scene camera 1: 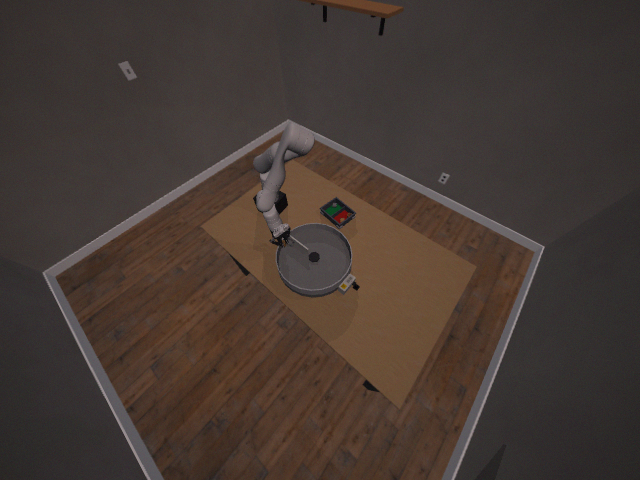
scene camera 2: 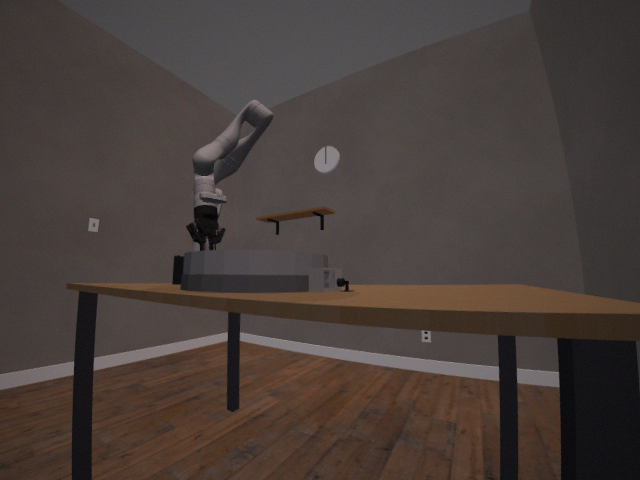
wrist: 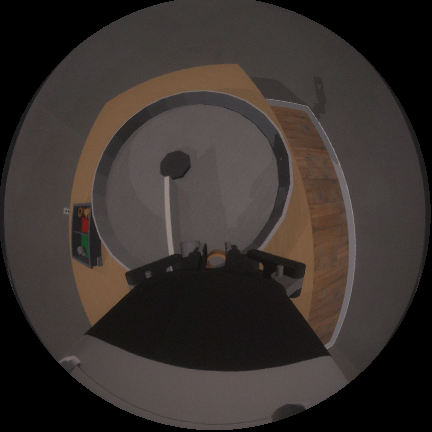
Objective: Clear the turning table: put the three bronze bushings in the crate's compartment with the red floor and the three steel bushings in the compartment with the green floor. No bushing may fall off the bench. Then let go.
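Frame: origin at the arm's base, x ahead, y right, z down, level; metres.
Seen in the pictures: gripper, fingertip midpoint: (scene camera 1: 285, 245) (wrist: 215, 249).
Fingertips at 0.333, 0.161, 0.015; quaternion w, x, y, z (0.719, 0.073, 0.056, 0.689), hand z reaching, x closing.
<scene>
Offsets run from my fingertips to a thing's top centre, as dx, dy, dz. "spot": to the spot under its first point.
My gripper (scene camera 1: 284, 243) (scene camera 2: 208, 247) (wrist: 215, 249) points down inside the near rim of the grey turning table (scene camera 1: 328, 271) (scene camera 2: 253, 263) (wrist: 235, 150). Its fingers are shut on a bronze bushing (wrist: 216, 257), whose lower part is hidden by the gripper body. A steel bushing {-0.005, -0.042, +0.015} (wrist: 190, 248) stands just left of the left finger in the wrist view. The crate {+0.006, -0.425, +0.050} (scene camera 1: 329, 218) (wrist: 92, 242) stands beside the turning table. Two bronze bushings {+0.069, -0.403, +0.062} (scene camera 1: 342, 220) {+0.076, -0.465, +0.069} (wrist: 80, 212) lie in its red compartment. Steel shows in its green compartment {spot: -0.054, -0.429, +0.095} (scene camera 1: 331, 209) (wrist: 85, 241); I cannot tell how many bushings.
A pale bar {spot: +0.041, -0.071, +0.005} (scene camera 1: 299, 242) (wrist: 168, 215) runs from the dark hub {+0.152, -0.080, +0.039} (scene camera 1: 313, 256) (wrist: 175, 164) to the rim, left of the gripper in the wrist view. The turning table has a raised wall all round. A control box {spot: +0.386, -0.093, +0.041} (scene camera 1: 346, 283) (scene camera 2: 323, 279) sits at its outer side.
</scene>
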